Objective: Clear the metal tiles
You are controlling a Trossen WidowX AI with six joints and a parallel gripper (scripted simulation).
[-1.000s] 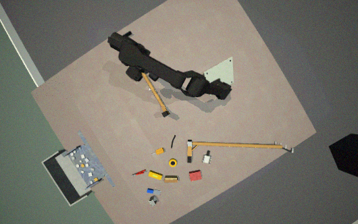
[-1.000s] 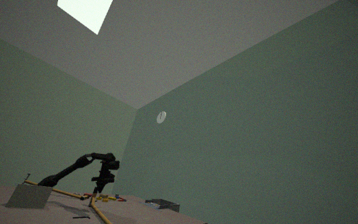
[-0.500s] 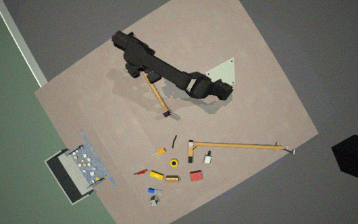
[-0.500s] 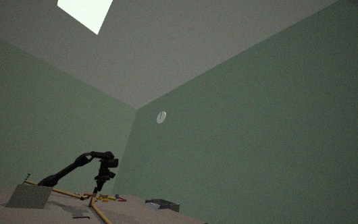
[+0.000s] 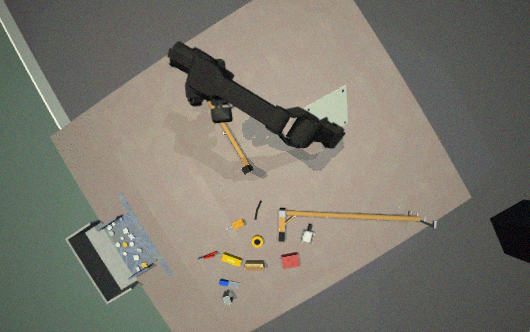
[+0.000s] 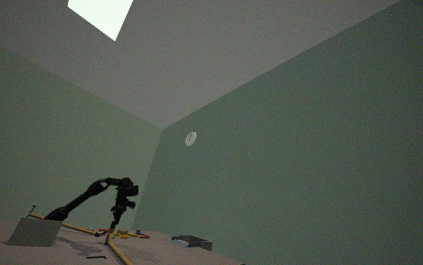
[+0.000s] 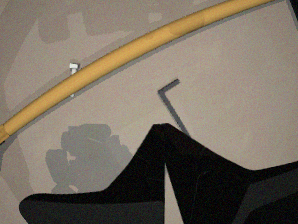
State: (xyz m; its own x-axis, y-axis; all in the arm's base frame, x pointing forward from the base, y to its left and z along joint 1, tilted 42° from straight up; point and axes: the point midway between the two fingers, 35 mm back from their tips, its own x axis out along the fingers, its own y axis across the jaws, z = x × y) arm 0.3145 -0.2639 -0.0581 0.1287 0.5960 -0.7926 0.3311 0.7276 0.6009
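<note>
The hex key lies 150 mm below my gripper tip, 30 mm to the right of it and 30 mm behind it. Round my gripper tip: long orange-handled tool (670 mm to the left, 230 mm behind, 120 mm below); then yellow ring (570 mm to the left, 150 mm below, 150 mm ahead); then yellow block (590 mm to the left, 300 mm ahead, 140 mm below).
</note>
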